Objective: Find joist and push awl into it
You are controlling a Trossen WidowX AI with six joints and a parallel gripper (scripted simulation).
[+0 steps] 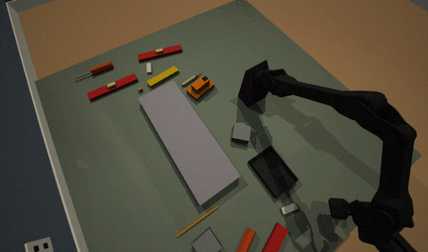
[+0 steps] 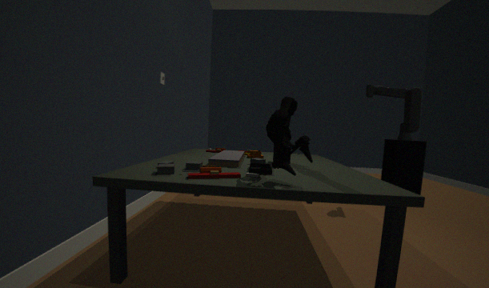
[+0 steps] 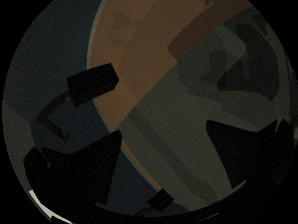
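Now: the orange stud finder 73 cm to the right of my gripper tip, 28 cm ahead of it and 3 cm below it. The rest, counted from my gripper tip: pale-handled pointed tool (80 cm to the right, 29 cm ahead, 6 cm below); thin orange stick (54 cm ahead, 22 cm to the right, 7 cm below); dark tray (24 cm to the right, 20 cm ahead, 6 cm below).
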